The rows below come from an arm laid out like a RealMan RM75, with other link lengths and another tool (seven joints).
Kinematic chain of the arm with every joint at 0, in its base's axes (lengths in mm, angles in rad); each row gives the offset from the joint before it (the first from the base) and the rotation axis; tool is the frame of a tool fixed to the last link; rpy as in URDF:
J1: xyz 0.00 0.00 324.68 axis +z
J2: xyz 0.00 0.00 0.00 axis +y
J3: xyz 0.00 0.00 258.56 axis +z
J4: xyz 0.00 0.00 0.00 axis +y
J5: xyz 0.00 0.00 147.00 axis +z
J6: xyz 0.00 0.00 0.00 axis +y
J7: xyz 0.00 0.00 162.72 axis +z
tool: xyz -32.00 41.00 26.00 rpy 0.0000 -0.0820 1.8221
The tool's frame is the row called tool.
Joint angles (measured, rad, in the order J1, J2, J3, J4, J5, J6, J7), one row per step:
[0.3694 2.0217 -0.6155 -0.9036 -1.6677 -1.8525 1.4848]
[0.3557 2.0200 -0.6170 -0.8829 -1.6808 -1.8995 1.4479]
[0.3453 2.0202 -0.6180 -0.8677 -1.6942 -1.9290 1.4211]
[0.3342 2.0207 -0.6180 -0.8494 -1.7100 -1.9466 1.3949]
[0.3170 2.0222 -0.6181 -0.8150 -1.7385 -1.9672 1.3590]
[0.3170 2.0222 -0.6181 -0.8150 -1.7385 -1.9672 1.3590]
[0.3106 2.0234 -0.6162 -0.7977 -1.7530 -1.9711 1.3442]
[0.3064 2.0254 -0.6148 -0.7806 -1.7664 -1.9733 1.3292]
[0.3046 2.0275 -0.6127 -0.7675 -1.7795 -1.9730 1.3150]
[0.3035 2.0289 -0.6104 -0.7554 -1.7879 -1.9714 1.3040]
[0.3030 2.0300 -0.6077 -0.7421 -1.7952 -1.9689 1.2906]
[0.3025 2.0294 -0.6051 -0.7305 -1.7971 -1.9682 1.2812]
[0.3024 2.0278 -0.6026 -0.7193 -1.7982 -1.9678 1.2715]
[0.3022 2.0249 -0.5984 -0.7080 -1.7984 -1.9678 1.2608]
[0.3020 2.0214 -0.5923 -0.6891 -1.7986 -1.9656 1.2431]
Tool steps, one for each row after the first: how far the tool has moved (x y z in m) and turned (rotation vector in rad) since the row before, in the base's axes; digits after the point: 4 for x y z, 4 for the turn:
[0.0031 -0.0124 -0.0033 -0.0260 -0.0014 0.0316]
[0.0026 -0.0085 -0.0029 -0.0186 -0.0015 0.0181]
[0.0035 -0.0065 -0.0032 -0.0139 -0.0022 0.0058]
[0.0056 -0.0093 -0.0055 -0.0266 0.0003 -0.0026]
[0.0000 0.0000 0.0000 0.0000 0.0000 0.0000]
[0.0025 -0.0030 -0.0026 -0.0103 0.0006 -0.0065]
[0.0018 -0.0025 -0.0028 -0.0091 0.0014 -0.0045]
[0.0014 -0.0016 -0.0027 -0.0056 -0.0015 -0.0024]
[0.0010 -0.0009 -0.0018 -0.0027 0.0008 -0.0034]
[0.0010 -0.0006 -0.0017 0.0000 0.0010 -0.0022]
[0.0006 -0.0004 -0.0004 0.0017 0.0037 -0.0018]
[0.0007 -0.0003 -0.0001 0.0028 0.0030 -0.0006]
[0.0009 -0.0001 0.0005 0.0057 0.0027 -0.0004]
[0.0013 0.0001 0.0003 0.0096 0.0047 -0.0019]

